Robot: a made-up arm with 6 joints. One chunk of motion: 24 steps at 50 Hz.
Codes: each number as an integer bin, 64 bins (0 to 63) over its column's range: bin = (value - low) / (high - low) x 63, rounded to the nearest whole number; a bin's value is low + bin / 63 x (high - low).
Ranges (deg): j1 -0.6..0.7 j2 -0.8..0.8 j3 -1.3..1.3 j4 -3..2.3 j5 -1.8..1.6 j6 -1.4..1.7
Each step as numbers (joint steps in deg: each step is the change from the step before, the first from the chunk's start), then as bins.
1 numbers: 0.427 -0.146 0.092 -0.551 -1.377 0.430
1 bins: 50 26 34 29 8 37
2 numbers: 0.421 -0.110 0.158 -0.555 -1.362 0.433
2 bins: 49 27 35 29 8 37
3 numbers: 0.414 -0.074 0.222 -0.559 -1.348 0.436
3 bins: 49 29 37 29 8 37
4 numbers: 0.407 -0.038 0.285 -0.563 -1.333 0.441
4 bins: 49 30 38 29 9 37
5 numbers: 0.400 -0.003 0.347 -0.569 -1.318 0.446
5 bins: 48 31 40 29 9 38
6 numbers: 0.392 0.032 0.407 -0.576 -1.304 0.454
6 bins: 48 33 41 29 9 38
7 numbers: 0.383 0.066 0.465 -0.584 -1.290 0.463
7 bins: 48 34 43 29 9 38
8 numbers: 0.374 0.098 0.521 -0.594 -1.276 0.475
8 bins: 47 35 44 29 10 38
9 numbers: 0.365 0.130 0.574 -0.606 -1.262 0.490
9 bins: 47 37 45 28 10 38
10 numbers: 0.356 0.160 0.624 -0.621 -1.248 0.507
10 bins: 46 38 47 28 10 39
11 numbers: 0.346 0.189 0.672 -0.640 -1.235 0.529
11 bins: 46 39 48 28 10 39
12 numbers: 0.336 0.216 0.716 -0.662 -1.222 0.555
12 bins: 45 40 49 28 11 40
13 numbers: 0.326 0.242 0.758 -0.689 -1.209 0.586
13 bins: 45 41 50 27 11 40
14 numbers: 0.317 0.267 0.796 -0.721 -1.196 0.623
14 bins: 44 42 51 27 11 41
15 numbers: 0.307 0.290 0.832 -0.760 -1.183 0.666
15 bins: 44 43 52 27 11 42
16 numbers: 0.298 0.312 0.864 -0.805 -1.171 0.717
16 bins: 44 44 52 26 12 43
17 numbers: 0.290 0.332 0.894 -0.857 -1.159 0.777
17 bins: 43 45 53 25 12 44
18 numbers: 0.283 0.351 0.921 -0.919 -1.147 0.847
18 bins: 43 45 54 25 12 46
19 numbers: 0.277 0.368 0.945 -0.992 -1.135 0.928
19 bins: 43 46 54 24 12 47
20 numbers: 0.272 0.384 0.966 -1.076 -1.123 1.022
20 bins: 42 47 55 23 13 49
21 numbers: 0.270 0.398 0.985 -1.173 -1.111 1.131
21 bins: 42 47 55 22 13 51
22 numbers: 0.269 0.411 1.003 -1.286 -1.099 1.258
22 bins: 42 48 56 20 13 54
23 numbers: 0.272 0.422 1.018 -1.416 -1.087 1.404
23 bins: 42 48 56 19 13 57
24 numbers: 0.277 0.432 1.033 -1.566 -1.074 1.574
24 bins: 43 49 57 17 13 60
